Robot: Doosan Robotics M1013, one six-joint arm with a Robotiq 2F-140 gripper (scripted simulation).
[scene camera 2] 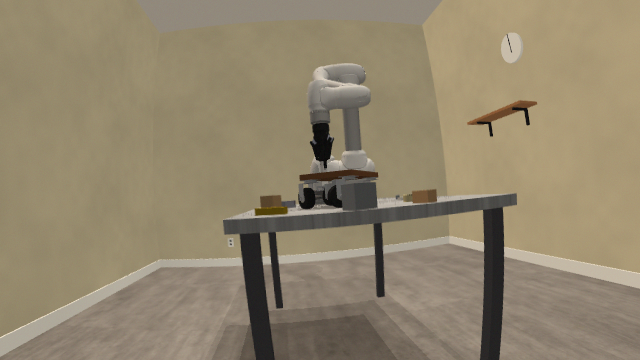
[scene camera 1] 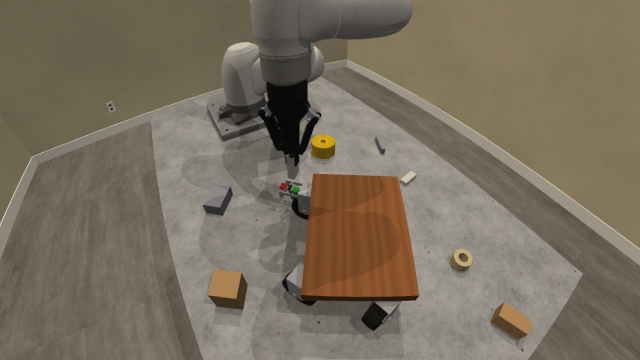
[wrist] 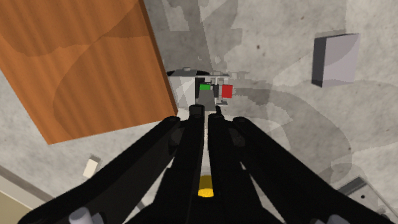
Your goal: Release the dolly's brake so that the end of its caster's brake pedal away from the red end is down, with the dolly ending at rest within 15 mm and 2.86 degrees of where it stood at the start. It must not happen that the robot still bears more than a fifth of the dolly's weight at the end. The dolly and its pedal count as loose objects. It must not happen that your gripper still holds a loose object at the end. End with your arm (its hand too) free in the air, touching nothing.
Scene:
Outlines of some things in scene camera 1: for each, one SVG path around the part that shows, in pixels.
My gripper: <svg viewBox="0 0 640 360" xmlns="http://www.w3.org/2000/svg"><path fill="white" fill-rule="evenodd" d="M266 82L269 100L267 106L263 106L259 110L258 115L264 121L277 151L281 150L285 154L288 178L295 180L299 173L299 154L303 155L314 126L319 121L321 113L315 113L310 109L307 79L298 84L279 86ZM307 115L308 124L299 145L300 121Z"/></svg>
A brown box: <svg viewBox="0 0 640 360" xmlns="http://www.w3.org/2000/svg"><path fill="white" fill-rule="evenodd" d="M214 270L208 293L210 299L217 307L243 310L248 284L242 272Z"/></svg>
A brown box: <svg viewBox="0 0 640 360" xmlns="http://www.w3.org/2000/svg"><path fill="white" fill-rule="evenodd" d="M504 302L495 310L491 322L519 340L528 335L532 320Z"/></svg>

